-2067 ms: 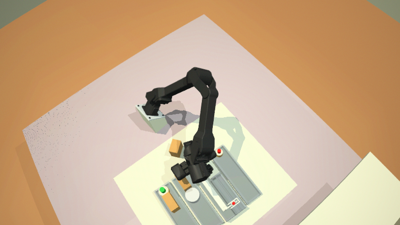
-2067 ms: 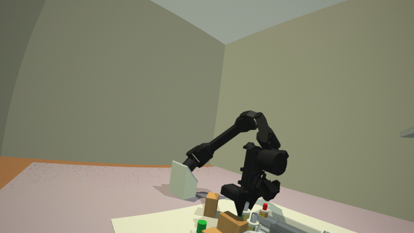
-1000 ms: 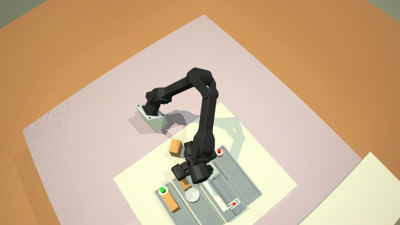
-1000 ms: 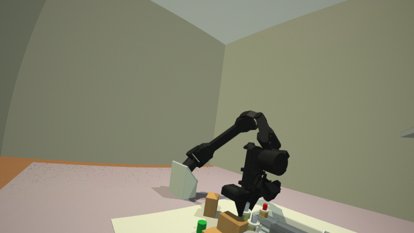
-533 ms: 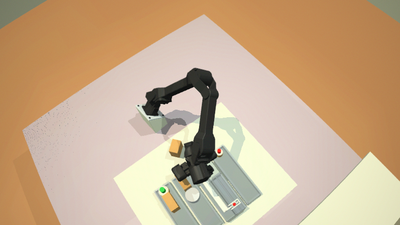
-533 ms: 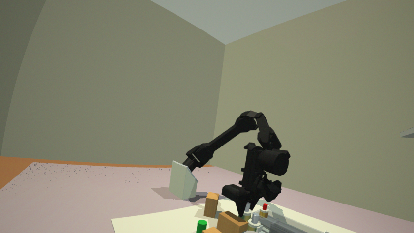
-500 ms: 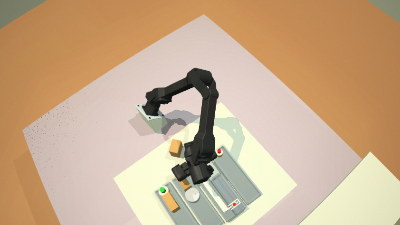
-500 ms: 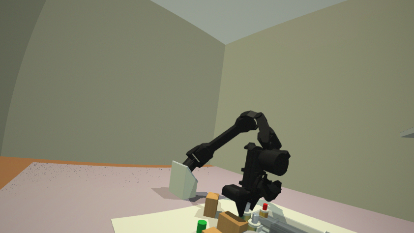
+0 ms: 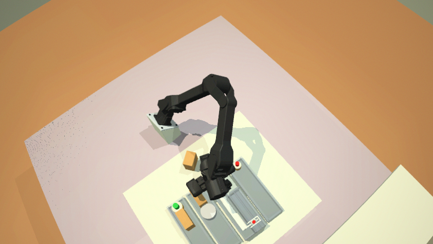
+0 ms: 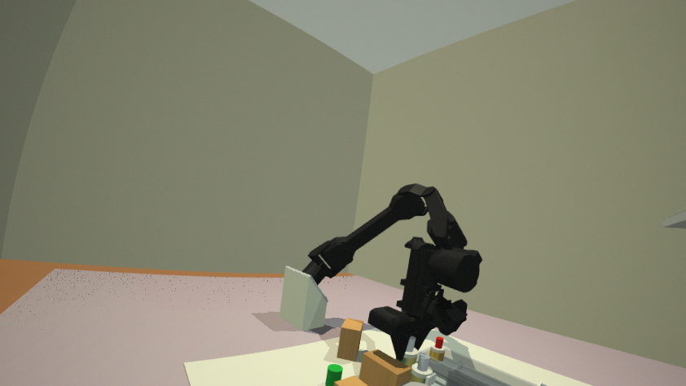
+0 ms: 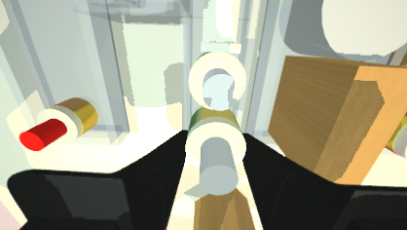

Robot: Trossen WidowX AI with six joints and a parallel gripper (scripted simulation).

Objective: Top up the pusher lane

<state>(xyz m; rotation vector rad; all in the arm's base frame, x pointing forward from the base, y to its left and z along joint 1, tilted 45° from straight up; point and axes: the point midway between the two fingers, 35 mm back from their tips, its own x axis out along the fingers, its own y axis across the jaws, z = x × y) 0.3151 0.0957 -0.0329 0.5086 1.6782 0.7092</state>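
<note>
My gripper tip is 14 cm short of the lane, 3 cm to the right of it and 3 cm above it. Also, from my gripper tip: red mark: 22 cm ahead, 5 cm to the left, 2 cm above.
</note>
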